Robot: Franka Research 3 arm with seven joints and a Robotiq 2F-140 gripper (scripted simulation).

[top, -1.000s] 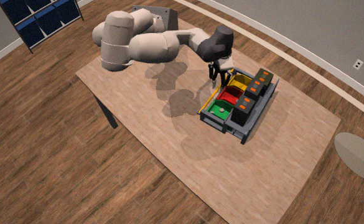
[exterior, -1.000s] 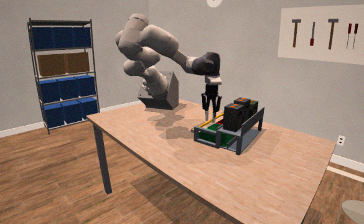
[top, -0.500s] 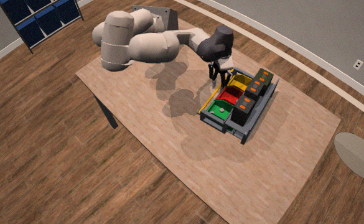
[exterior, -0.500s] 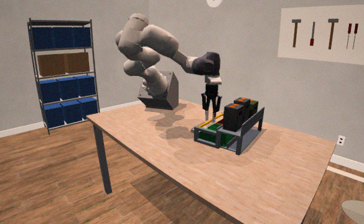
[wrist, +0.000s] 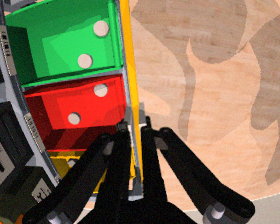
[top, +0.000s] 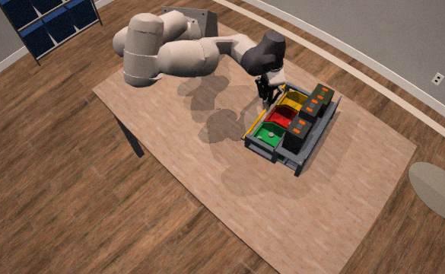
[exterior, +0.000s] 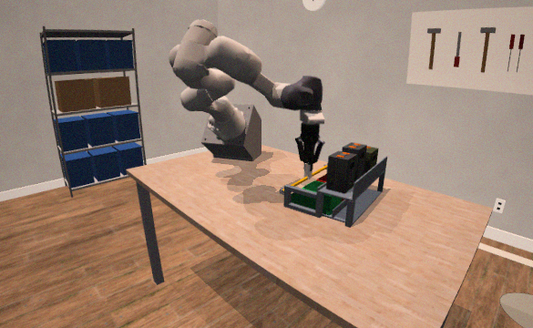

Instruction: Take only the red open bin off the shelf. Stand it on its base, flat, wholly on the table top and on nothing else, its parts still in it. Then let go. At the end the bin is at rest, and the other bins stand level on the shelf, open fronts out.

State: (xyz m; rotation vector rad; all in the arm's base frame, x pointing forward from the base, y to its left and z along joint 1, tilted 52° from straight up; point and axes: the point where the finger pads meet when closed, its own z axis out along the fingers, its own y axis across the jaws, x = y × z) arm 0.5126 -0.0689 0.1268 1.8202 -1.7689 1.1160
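Right now the yellow bar is 30 mm below my hand. Also, from my hand: red open bin 100 mm ahead, 50 mm below, 10 mm to the right; then yellow bin 120 mm ahead, 100 mm to the left, 50 mm below; then green bin 120 mm to the right, 90 mm ahead, 50 mm below.
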